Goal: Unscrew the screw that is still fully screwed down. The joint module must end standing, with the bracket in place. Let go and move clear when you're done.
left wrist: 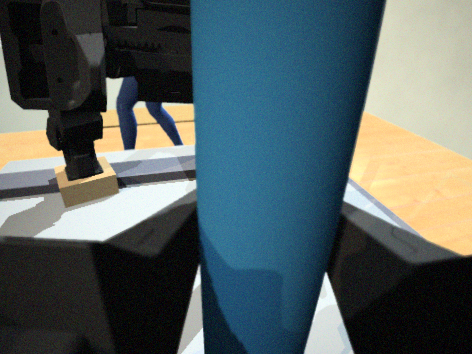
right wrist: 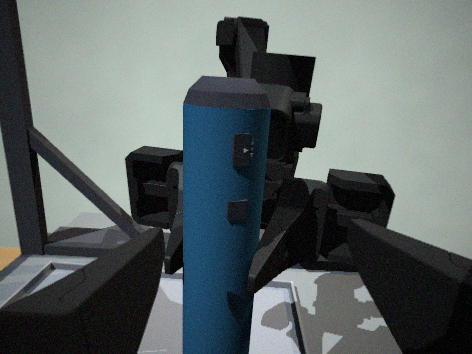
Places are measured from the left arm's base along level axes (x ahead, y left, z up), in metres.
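Pixels of known places: left gripper, fingertip midpoint: (left wrist: 260,201) (right wrist: 207,276); right gripper, fingertip midpoint: (left wrist: 196,85) (right wrist: 255,234); right arm's base, origin of the base link: (left wrist: 83,170).
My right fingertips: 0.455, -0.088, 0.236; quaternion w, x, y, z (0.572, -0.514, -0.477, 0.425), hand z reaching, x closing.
Behind a point stands the place of what it marks, as x, y, z.
The upright blue cylindrical tool (left wrist: 280,125) {0.390, -0.081, 0.240} (right wrist: 220,165) {0.428, -0.098, 0.255} has a dark bevelled cap and two small dark buttons on its side; its lower end is out of both views. My left gripper (left wrist: 260,201) {0.425, -0.101, 0.197} (right wrist: 207,276) {0.425, -0.101, 0.197} is shut on it, one finger at each side. My right gripper is open, its fingers apart on either side of the tool in the right wrist view and not touching it. In the left wrist view a small black part (left wrist: 82,140) reaches down to a tan block (left wrist: 89,189) {0.872, -0.012, -0.019}; I cannot tell whether it belongs to the joint module. No screw or bracket can be made out.
Dark arm parts (left wrist: 150,50) {0.555, -0.091, 0.241} fill the upper left of the left wrist view, beside the tool. The left arm (right wrist: 285,75) {0.297, -0.024, 0.298} stands behind the tool. A dark upright post (right wrist: 17,125) {-0.005, -0.361, 0.197} with a diagonal brace is at the left. A shallow light tray (right wrist: 295,310) {0.206, 0.069, -0.034} lies beyond the tool.
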